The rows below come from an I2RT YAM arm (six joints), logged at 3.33 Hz.
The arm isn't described. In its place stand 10 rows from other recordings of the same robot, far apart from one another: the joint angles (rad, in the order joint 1, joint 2, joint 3, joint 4, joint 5, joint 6), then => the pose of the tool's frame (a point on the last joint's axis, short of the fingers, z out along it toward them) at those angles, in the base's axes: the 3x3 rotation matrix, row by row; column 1 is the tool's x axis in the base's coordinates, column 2 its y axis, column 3 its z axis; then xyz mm.
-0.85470, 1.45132, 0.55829, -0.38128, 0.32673, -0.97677 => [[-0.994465 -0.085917 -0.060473], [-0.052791 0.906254 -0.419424], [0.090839 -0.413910 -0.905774]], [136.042 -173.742 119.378]
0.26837, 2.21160, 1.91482, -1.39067, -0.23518, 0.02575 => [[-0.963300 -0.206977 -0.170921], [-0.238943 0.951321 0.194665], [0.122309 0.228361 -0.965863]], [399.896 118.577 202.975]
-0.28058, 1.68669, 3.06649, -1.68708, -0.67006, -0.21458 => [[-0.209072 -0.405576 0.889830], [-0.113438 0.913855 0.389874], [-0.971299 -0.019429 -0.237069]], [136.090 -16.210 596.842]
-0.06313, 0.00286, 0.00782, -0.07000, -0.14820, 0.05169 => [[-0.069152 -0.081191 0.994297], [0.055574 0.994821 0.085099], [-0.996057 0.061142 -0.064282]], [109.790 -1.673 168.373]
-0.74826, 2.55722, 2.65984, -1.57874, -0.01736, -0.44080 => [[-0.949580 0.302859 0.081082], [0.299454 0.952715 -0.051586], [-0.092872 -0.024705 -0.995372]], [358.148 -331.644 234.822]
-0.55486, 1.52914, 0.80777, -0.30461, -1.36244, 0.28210 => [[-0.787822 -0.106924 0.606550], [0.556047 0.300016 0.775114], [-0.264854 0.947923 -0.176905]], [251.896 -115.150 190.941]
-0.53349, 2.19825, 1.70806, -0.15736, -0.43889, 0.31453 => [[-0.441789 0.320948 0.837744], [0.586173 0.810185 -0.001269], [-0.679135 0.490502 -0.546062]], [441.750 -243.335 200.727]
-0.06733, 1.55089, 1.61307, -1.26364, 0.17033, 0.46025 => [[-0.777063 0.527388 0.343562], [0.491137 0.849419 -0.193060], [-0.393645 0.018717 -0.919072]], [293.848 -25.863 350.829]
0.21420, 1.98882, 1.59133, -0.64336, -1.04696, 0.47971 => [[-0.994418 -0.084635 0.063007], [0.019932 0.435714 0.899865], [-0.103613 0.896097 -0.431595]], [406.491 119.975 236.036]
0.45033, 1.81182, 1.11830, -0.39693, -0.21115, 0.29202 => [[-0.912244 -0.261222 0.315554], [-0.128370 0.913797 0.385352], [-0.389015 0.311027 -0.867139]], [320.911 163.436 162.899]
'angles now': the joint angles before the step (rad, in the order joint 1, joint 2, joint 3, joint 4, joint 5, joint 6). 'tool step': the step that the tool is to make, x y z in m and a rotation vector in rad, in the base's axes. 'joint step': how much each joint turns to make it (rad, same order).
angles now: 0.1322 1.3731 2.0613 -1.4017 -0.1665 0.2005
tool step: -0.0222 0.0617 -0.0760 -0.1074 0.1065 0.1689
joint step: 0.3597 -0.1739 -0.4695 0.1670 0.1842 0.0839
